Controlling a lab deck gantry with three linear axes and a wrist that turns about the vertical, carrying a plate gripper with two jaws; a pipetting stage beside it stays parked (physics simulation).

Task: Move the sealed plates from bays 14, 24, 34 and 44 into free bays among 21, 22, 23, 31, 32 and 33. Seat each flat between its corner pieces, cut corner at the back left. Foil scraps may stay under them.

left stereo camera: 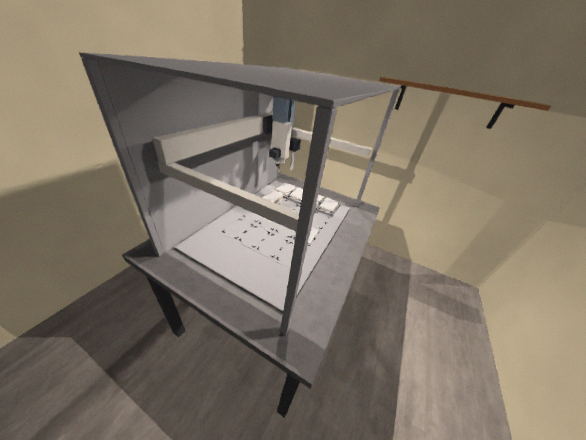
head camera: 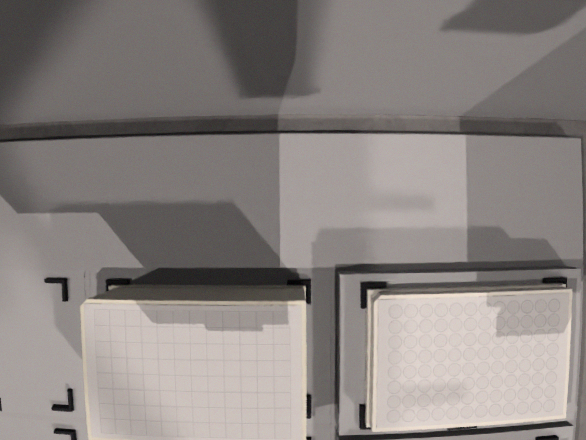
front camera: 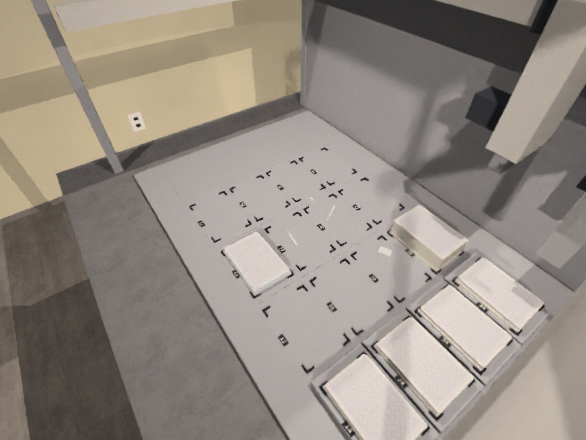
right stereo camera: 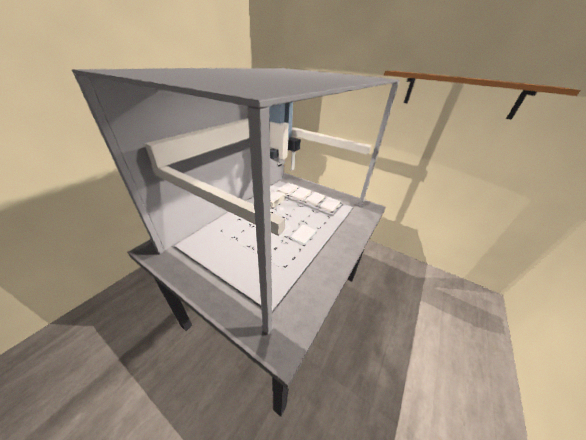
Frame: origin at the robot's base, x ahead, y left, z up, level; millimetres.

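Seen in the pictures: gripper, fingertip midpoint: [left stereo camera: 284,167] [front camera: 564,243] [right stereo camera: 285,167]; robot's base, origin of the base link: [front camera: 191,207] [right stereo camera: 285,266].
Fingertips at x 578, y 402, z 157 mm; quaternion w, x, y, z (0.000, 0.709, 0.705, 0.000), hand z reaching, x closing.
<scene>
Pixels of each thing's top centre, then the offset from my fingertips to it.
- rearmost, middle of its top: [head camera: 476,361] [front camera: 500,289] [left stereo camera: 285,187] [right stereo camera: 288,187] 22 mm back, 38 mm right, 128 mm down
- tall cream block, middle of its top: [head camera: 191,375] [front camera: 430,229] [left stereo camera: 272,195] [right stereo camera: 273,196] 186 mm back, 38 mm right, 115 mm down
- white plate, middle of its top: [front camera: 255,258] [right stereo camera: 303,233] [left stereo camera: 307,233] 350 mm back, 359 mm right, 142 mm down
- foil scrap, middle of its top: [front camera: 385,251] 220 mm back, 125 mm right, 156 mm down
Four sealed plates stand in the raised nests at the deck's right end: the rearmost [front camera: 500,292] [head camera: 470,360], a second [front camera: 465,327], a third [front camera: 424,370] and the front one [front camera: 377,402]. The rearmost lies flat between its corner pieces, cut corner at the back left in the head view. Bay labels [front camera: 373,278] [front camera: 331,306] [front camera: 321,227] [front camera: 281,249] show in the middle rows, which hold no plates. My gripper [left stereo camera: 278,166] [right stereo camera: 280,163] hangs high above the deck's back right part; it is too small to tell its jaws. The head view does not show it.
A tall cream block [front camera: 429,237] [head camera: 195,365] stands in the back row left of the nests. A white plate [front camera: 257,262] [right stereo camera: 303,234] lies in the front row. A foil scrap [front camera: 385,251] and two slivers [front camera: 331,213] [front camera: 292,237] lie in middle-row bays.
</scene>
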